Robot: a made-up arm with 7 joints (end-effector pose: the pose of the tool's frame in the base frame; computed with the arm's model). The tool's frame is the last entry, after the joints.
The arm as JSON. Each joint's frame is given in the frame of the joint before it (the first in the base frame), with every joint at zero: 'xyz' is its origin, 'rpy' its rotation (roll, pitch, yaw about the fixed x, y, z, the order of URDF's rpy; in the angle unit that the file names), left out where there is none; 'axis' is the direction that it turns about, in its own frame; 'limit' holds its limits. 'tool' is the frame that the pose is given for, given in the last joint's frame.
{
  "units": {
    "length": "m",
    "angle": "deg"
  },
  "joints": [
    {
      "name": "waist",
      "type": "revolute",
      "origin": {
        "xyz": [
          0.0,
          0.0,
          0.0
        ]
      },
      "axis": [
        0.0,
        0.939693,
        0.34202
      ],
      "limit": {
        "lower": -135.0,
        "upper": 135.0
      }
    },
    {
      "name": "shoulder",
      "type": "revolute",
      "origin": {
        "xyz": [
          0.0,
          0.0,
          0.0
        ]
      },
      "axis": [
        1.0,
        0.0,
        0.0
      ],
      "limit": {
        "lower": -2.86,
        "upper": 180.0
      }
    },
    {
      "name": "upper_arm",
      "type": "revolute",
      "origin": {
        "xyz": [
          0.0,
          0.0,
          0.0
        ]
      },
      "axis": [
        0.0,
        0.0,
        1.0
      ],
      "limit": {
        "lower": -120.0,
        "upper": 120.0
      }
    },
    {
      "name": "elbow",
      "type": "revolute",
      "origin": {
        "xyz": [
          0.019,
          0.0,
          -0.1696
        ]
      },
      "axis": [
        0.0,
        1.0,
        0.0
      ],
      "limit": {
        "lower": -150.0,
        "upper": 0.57
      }
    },
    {
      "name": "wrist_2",
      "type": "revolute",
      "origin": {
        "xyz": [
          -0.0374,
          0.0,
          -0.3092
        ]
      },
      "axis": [
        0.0,
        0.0,
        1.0
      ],
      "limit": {
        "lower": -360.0,
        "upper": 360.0
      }
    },
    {
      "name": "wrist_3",
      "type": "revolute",
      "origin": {
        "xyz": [
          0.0,
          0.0,
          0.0
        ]
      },
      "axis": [
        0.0,
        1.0,
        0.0
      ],
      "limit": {
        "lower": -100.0,
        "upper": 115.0
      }
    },
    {
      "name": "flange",
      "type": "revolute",
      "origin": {
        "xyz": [
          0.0,
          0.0,
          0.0
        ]
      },
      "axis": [
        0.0,
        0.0,
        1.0
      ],
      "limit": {
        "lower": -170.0,
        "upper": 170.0
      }
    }
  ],
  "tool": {
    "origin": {
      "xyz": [
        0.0,
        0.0,
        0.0
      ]
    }
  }
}
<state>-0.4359 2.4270 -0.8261 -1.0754 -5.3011 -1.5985 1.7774</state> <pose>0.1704 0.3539 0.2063 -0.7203 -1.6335 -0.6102</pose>
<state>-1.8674 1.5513 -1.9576 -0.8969 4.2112 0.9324 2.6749</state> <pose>0.3572 0.2637 0.1125 1.3373 -2.0108 -1.2764</pose>
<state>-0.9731 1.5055 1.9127 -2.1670 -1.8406 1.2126 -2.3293</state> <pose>-0.2578 0.1096 0.0989 0.1578 0.5818 1.0826</pose>
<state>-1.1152 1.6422 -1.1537 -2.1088 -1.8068 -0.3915 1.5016</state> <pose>0.3046 -0.0282 -0.0233 0.9011 -0.9983 -2.3801</pose>
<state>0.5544 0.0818 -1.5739 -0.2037 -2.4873 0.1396 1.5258</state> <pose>-0.2376 -0.0287 -0.4185 -0.5715 -0.1042 -2.2275</pose>
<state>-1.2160 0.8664 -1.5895 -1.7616 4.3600 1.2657 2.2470</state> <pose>0.2711 -0.1640 -0.1736 -0.4717 -2.6536 -1.0373</pose>
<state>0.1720 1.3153 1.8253 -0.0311 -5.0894 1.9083 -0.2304</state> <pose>-0.0457 0.4608 -0.1259 -1.2145 -0.8310 1.1172</pose>
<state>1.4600 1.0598 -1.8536 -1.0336 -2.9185 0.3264 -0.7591</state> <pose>-0.4446 0.0305 0.0378 0.4486 1.6002 1.4303</pose>
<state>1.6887 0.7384 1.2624 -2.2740 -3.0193 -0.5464 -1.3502</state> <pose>0.0919 0.2634 -0.0065 0.7343 -1.3379 0.9691</pose>
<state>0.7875 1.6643 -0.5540 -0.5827 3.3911 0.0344 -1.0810</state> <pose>-0.0425 0.4672 -0.0767 1.0349 -0.5946 0.9221</pose>
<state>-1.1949 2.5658 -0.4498 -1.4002 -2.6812 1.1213 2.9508</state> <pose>0.0624 0.1757 0.3647 -1.7671 1.4221 1.6820</pose>
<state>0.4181 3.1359 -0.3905 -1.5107 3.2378 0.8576 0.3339</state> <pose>0.3434 0.1719 0.0964 0.1188 -0.4229 0.8392</pose>
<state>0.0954 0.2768 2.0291 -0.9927 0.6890 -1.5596 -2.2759</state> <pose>-0.1501 0.3189 -0.2808 2.0998 1.5512 0.9445</pose>
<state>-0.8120 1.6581 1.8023 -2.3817 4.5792 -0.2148 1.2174</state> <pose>-0.2231 -0.0091 0.1346 -1.8724 0.8226 -0.4062</pose>
